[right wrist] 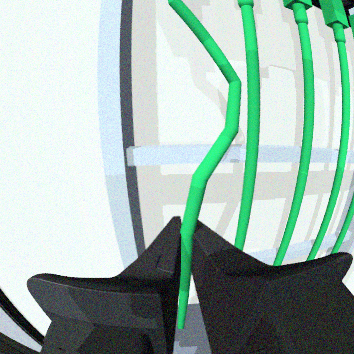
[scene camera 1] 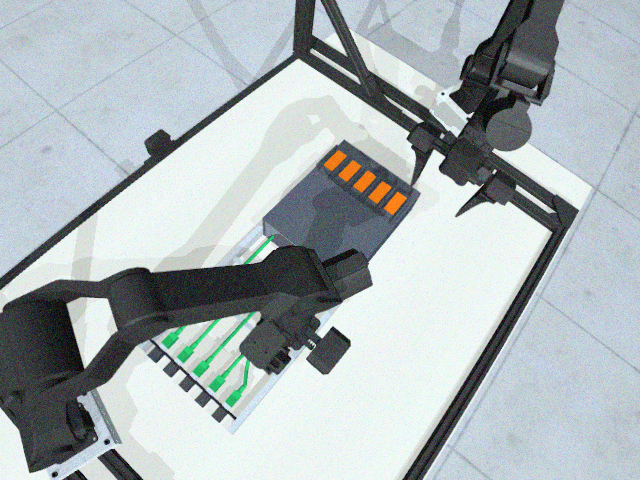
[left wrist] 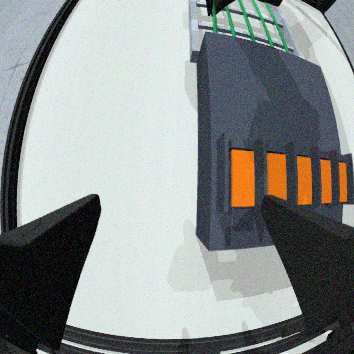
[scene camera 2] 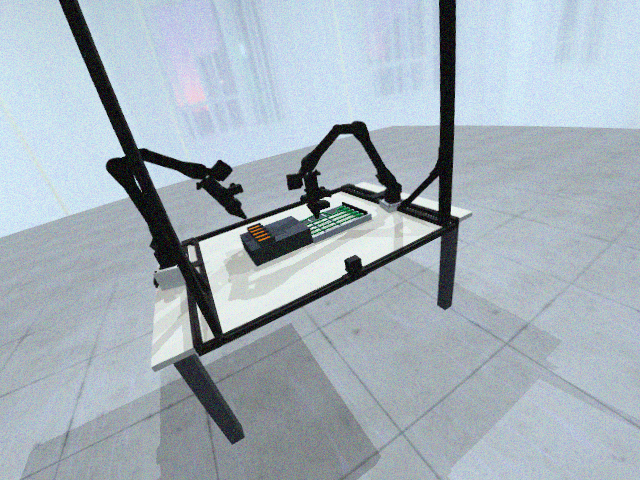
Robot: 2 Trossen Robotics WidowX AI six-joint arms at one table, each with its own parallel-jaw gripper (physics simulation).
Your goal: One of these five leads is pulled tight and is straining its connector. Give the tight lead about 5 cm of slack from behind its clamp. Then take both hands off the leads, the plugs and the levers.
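Frame: origin at the left arm's base, x left, y back, z up, level; millimetres.
Seen in the pictures: left gripper, fingertip midpoint: (scene camera 1: 433, 200) (left wrist: 184, 203) (scene camera 2: 243, 216); right gripper, fingertip midpoint: (right wrist: 182, 222) (left wrist: 209, 14) (scene camera 2: 317, 218); left arm's base at its link origin: (scene camera 1: 467, 100) (scene camera 2: 170, 263); right arm's base at its link origin: (scene camera 1: 70, 432) (scene camera 2: 393, 200).
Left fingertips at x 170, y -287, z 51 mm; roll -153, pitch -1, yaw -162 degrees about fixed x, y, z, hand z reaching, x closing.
Pixels of each thing's middle, then the offset from my left fingertips to it. "spot": a spot on its surface instead.
- dark clamp block at the middle of its body: (left wrist: 280, 134) (scene camera 1: 343, 210) (scene camera 2: 274, 236) dx -97, dy -108, dz -83 mm
- end lead at a spot on its surface: (right wrist: 233, 107) spot: dx +31, dy -375, dz -100 mm
- neighbouring lead at a spot on its surface: (right wrist: 254, 100) spot: dx +22, dy -382, dz -101 mm
- crossbar at a spot on its surface: (right wrist: 180, 155) spot: dx +46, dy -348, dz -107 mm
Several green leads run from the dark clamp block (scene camera 1: 299, 206) (scene camera 2: 281, 248) (left wrist: 240, 85) to green plugs. The end lead (scene camera 1: 247, 373) (right wrist: 233, 107), rightmost in scene camera 1, is kinked and bowed between its plug (scene camera 1: 233, 397) and my right gripper. The neighbouring lead (right wrist: 254, 100) runs smoothly. My right gripper (scene camera 2: 316, 215) (right wrist: 182, 222) is shut on the end lead; its tips are hidden in scene camera 1. My left gripper (scene camera 1: 435, 199) (scene camera 2: 243, 215) (left wrist: 184, 203) is open and empty, beyond the block's lever end. The orange levers (scene camera 1: 364, 181) (scene camera 2: 258, 232) (left wrist: 242, 177) sit in a row.
A pale tray frame (scene camera 1: 258, 400) (right wrist: 111, 150) surrounds the leads, with a crossbar (right wrist: 180, 155) beneath them. Black connector blocks (scene camera 1: 221, 414) line its far end. The right arm crosses above the leads in scene camera 1. A dark rail (scene camera 1: 480, 356) (scene camera 2: 289, 310) borders the table.
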